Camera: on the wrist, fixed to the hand. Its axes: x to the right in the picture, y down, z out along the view.
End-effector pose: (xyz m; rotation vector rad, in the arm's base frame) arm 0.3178 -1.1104 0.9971 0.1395 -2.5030 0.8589
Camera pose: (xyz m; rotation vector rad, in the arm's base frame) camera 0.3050 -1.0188 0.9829 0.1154 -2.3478 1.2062
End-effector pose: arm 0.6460 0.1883 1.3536 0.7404 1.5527 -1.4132
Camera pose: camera 0.7068 0.2406 1.3055 0.9878 1.3785 -1.5756
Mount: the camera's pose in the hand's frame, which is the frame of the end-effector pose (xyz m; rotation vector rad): 0.0099 0.0840 -0.0400 0.2654 0.0526 0.0705
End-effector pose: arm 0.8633 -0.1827 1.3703 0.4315 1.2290 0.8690
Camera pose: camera 0.7981 -0.1295 1.4111 0.6717 1.3909 0.7831
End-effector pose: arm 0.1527 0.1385 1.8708 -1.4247 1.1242 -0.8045
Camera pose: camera 0.1021 0.1197 1.7944 -1.1434 1.0580 -0.9090
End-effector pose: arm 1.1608 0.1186 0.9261 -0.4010 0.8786 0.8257
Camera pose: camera 1.0787 0.1516 0.8957 -0.1603 1.0413 0.7535
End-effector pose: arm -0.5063 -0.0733 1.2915 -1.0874 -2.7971 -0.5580
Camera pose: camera -0.4595 -0.0245 1.3562 -1.0916 -2.6771 -0.1971
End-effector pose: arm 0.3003 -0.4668 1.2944 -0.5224 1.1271 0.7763
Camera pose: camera 0.2138 -0.4394 1.2717 -0.2828 1.2806 0.6636
